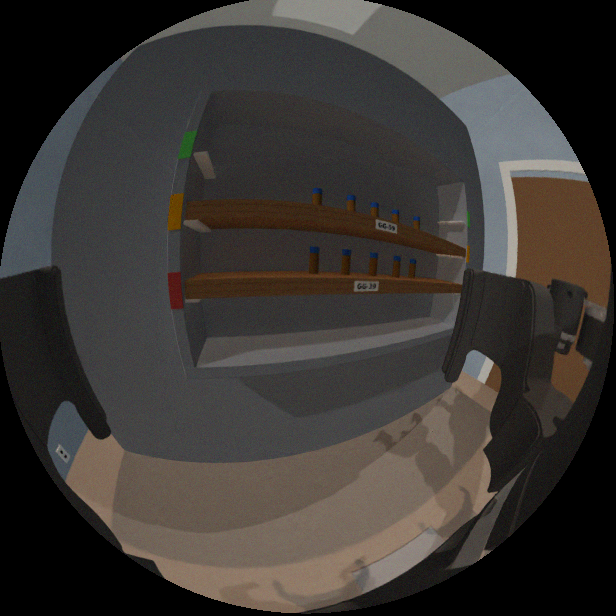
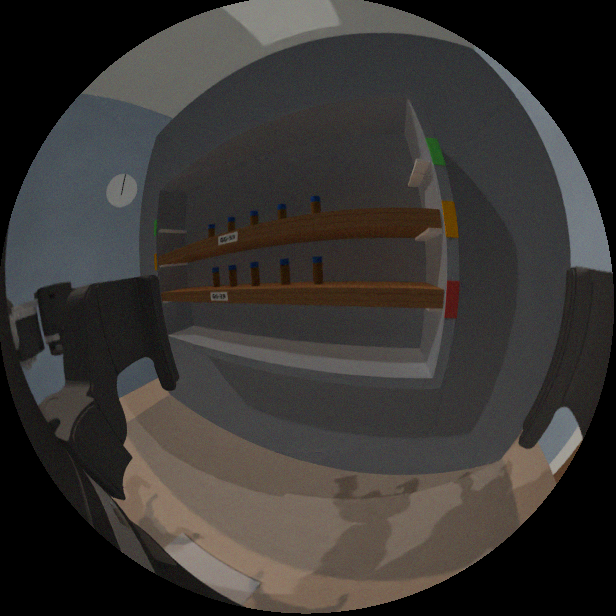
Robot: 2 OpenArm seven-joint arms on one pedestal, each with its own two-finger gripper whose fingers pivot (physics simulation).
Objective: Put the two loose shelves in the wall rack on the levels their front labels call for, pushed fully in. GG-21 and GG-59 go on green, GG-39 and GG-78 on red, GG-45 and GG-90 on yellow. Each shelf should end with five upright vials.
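Observation:
The grey wall rack point(image 1: 270, 241) holds two wooden shelves. The upper shelf point(image 1: 310, 221) sits at the yellow marker point(image 1: 175, 211); its label point(image 1: 386, 225) seems to read GG-59. The lower shelf point(image 1: 310, 284) sits at the red marker point(image 1: 175, 290) and is labelled GG-39 point(image 1: 366, 285). Each carries several upright blue-capped vials point(image 1: 350, 202). The green level point(image 1: 186, 143) has only a bare bracket point(image 1: 203, 164). My left gripper point(image 1: 275, 402) is open and empty, in front of the rack. My right gripper point(image 2: 348, 409) is open and empty, facing the same shelves point(image 2: 298, 226).
The rack's bottom ledge point(image 1: 321, 344) is bare. A tan mottled floor point(image 1: 298, 494) lies below. A brown panel with a white frame point(image 1: 551, 229) is on the wall to the right, and a round wall clock point(image 2: 121, 190) is to the left.

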